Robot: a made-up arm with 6 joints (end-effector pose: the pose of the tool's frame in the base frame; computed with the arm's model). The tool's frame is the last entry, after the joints.
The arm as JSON. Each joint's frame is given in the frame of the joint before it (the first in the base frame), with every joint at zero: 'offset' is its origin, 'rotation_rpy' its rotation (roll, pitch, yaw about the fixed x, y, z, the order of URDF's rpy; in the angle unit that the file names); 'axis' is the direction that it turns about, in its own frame. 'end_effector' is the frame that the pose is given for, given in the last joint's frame.
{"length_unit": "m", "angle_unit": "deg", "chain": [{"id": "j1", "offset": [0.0, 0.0, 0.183], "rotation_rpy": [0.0, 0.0, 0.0], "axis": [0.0, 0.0, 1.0]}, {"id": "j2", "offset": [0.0, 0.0, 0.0], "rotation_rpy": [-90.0, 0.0, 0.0], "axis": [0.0, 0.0, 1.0]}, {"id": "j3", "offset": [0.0, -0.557, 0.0], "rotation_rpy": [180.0, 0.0, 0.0], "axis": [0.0, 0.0, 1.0]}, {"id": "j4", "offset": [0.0, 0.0, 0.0], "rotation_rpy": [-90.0, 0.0, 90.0], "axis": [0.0, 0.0, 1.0]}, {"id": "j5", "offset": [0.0, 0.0, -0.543], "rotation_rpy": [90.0, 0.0, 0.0], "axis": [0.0, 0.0, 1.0]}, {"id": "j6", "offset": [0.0, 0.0, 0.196], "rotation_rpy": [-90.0, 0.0, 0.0], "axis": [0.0, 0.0, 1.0]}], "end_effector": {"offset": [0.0, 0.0, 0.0], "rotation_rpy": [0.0, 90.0, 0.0]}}
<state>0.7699 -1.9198 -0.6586 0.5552 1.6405 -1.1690</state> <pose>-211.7 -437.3 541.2 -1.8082 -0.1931 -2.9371</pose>
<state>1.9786 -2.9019 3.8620 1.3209 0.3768 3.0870</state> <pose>-59.2 259.2 61.4 1.6647 -0.5359 2.4062</pose>
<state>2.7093 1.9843 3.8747 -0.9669 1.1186 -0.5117</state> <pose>-400.7 307.4 525.4 -2.3592 -0.2572 0.4396</pose>
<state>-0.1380 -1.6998 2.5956 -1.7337 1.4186 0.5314</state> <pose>-935.7 162.0 -306.8 -0.9437 0.0738 -1.9189</pose>
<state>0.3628 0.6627 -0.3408 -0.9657 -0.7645 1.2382</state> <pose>505.6 72.7 77.5 1.0204 0.9619 1.8360</pose>
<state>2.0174 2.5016 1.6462 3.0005 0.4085 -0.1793</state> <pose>-481.5 556.2 -655.6 -2.6603 1.2554 2.1985</pose>
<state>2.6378 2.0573 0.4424 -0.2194 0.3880 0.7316</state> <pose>-280.6 373.1 -618.0 -0.7600 1.2257 2.3919</pose>
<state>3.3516 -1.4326 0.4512 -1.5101 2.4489 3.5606</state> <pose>518.6 122.7 836.6 0.0590 0.8391 2.0850</pose>
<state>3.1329 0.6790 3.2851 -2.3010 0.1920 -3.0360</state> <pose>41.5 -131.1 1019.1 2.0937 -0.6565 0.1718</pose>
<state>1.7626 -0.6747 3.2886 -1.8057 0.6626 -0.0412</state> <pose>118.6 -850.3 350.1 -0.8142 0.5005 -0.6286</pose>
